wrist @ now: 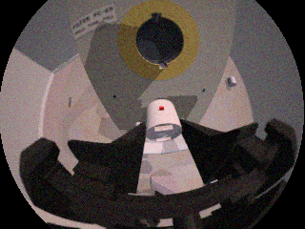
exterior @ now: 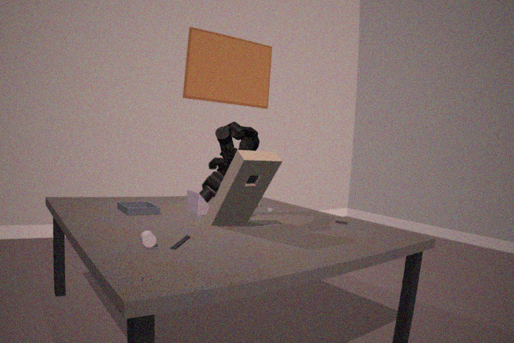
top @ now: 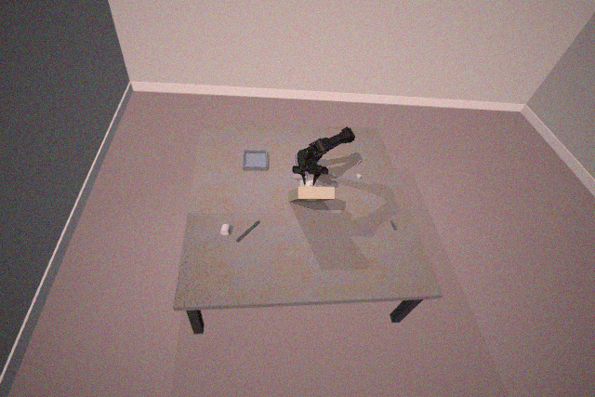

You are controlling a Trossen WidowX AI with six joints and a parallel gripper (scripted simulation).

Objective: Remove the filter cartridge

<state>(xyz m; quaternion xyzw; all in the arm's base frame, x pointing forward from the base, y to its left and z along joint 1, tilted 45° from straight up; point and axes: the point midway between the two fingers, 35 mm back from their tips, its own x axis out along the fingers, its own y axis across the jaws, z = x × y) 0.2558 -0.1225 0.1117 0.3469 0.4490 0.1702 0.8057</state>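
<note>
The tan service panel is 4 cm ahead of my gripper tip and 2 cm below it. Also, from my gripper tip: blue-grey tray 35 cm behind, 27 cm to the right, 17 cm below; then short dark piece 17 cm ahead, 50 cm to the left, 17 cm below; then round filter cartridge right at my gripper tip.
</note>
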